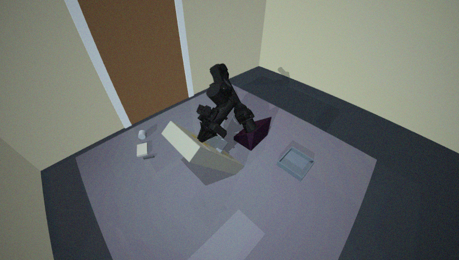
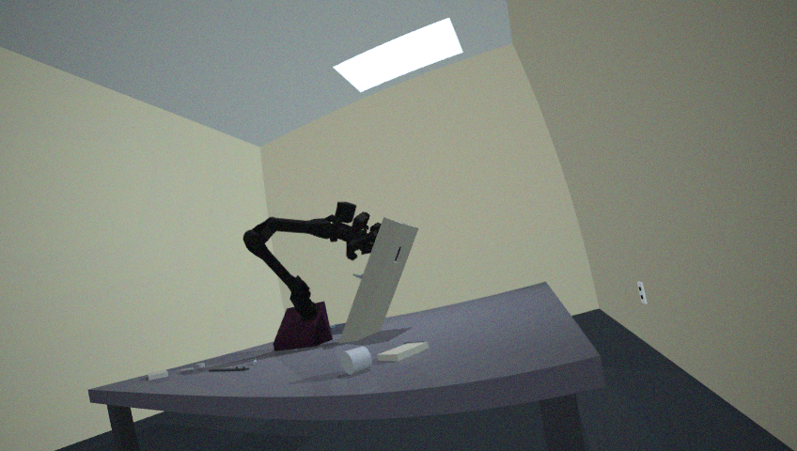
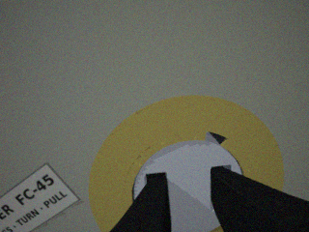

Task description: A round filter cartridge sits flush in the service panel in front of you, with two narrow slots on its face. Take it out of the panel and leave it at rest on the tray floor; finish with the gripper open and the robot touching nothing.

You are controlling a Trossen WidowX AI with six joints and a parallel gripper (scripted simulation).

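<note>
Now: gripper tip 10 mm short of the round filter cartridge and 10 mm above it. Round my gripper tip: grey shelf: 100 mm below, 100 mm behind, 10 mm to the left; then dark rod: 330 mm to the right, 270 mm below, 130 mm ahead; then tray: 400 mm behind, 300 mm to the left, 270 mm below.
</note>
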